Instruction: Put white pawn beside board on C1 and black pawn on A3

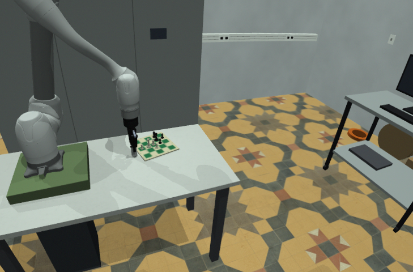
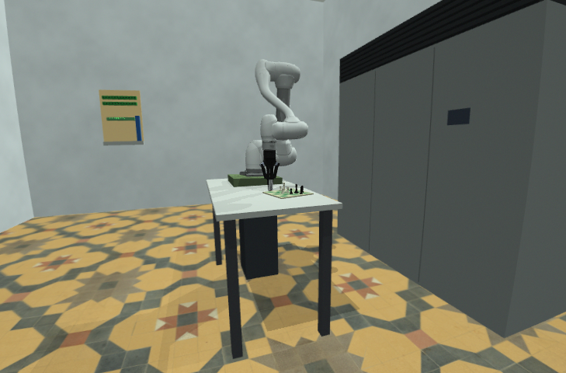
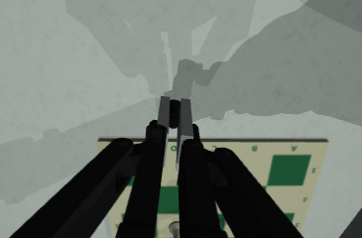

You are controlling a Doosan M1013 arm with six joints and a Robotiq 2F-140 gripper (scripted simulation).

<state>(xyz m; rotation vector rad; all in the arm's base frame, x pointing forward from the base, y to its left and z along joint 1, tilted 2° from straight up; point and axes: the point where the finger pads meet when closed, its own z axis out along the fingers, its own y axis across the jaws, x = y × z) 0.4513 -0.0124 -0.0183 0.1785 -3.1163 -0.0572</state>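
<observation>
Now: the chessboard 130 mm ahead of my hand, 70 mm to the left of it and 40 mm below it.
</observation>
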